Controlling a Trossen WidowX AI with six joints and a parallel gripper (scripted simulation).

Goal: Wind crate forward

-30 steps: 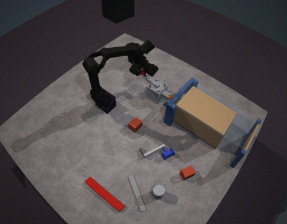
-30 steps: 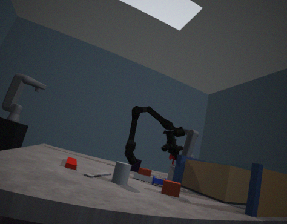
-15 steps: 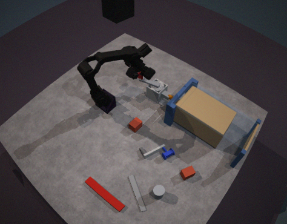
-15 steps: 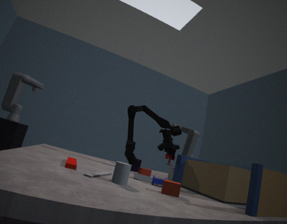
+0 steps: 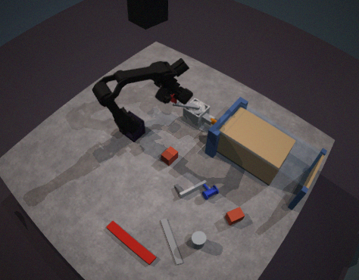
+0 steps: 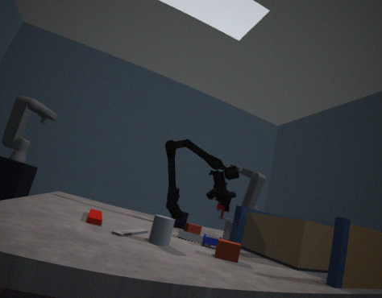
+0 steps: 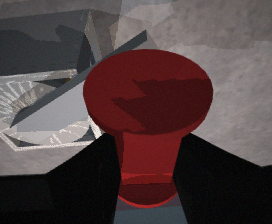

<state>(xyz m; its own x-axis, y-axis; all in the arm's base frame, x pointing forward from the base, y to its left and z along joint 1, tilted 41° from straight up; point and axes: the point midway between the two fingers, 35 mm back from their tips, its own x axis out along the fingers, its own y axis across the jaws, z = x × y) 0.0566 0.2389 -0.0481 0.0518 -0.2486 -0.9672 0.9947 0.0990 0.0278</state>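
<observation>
The grey winch is 70 mm ahead of my gripper tip, 30 mm to the left of it and 100 mm below it. The rest, counted from my gripper tip: blue t-shaped piece (390 mm ahead, 200 mm to the right, 120 mm below); winch handle with red knob (30 mm ahead, 10 mm to the left, 30 mm below); grey strip (450 mm ahead, 460 mm to the right, 130 mm below).
</observation>
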